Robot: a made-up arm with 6 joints. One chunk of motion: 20 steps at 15 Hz.
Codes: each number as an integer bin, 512 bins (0 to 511) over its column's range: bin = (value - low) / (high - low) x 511, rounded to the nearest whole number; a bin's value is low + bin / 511 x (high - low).
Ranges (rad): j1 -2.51..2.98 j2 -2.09..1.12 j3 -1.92..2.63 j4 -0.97..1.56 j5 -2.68..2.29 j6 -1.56..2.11
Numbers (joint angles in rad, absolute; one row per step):
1: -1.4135 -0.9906 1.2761 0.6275 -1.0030 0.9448
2: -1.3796 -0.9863 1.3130 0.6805 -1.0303 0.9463
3: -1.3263 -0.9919 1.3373 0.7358 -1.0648 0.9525
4: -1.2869 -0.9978 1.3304 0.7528 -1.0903 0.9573
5: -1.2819 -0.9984 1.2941 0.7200 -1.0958 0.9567
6: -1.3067 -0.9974 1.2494 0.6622 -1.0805 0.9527
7: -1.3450 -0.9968 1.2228 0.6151 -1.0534 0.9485
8: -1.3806 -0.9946 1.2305 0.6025 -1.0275 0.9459
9: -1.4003 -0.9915 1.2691 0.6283 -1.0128 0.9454
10: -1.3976 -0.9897 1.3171 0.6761 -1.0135 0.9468
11: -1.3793 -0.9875 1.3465 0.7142 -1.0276 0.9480
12: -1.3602 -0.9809 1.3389 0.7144 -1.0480 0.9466
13: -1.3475 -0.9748 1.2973 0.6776 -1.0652 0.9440
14: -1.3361 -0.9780 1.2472 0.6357 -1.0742 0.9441
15: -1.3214 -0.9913 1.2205 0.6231 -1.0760 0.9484
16: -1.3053 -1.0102 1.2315 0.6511 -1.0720 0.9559
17: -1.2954 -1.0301 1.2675 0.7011 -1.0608 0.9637
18: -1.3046 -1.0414 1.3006 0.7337 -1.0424 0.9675
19: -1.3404 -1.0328 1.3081 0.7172 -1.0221 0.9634
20: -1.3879 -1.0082 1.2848 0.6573 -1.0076 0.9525
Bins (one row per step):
1: 102 175 359 323 172 349
2: 105 176 363 333 170 349
3: 110 175 366 345 166 350
4: 114 174 365 348 163 351
5: 114 174 361 341 163 350
6: 112 174 356 330 164 350
7: 108 174 353 320 167 349
8: 105 174 354 318 170 349
9: 103 175 358 323 171 349
10: 104 175 364 332 171 349
11: 105 176 367 340 170 349
12: 107 177 366 340 168 349
13: 108 178 361 333 166 349
14: 109 177 356 324 165 349
15: 111 175 353 322 165 349
16: 112 172 354 327 165 350
17: 113 169 358 338 166 351
18: 112 167 362 344 168 352
19: 109 168 363 341 170 351
20: 104 172 360 329 172 350

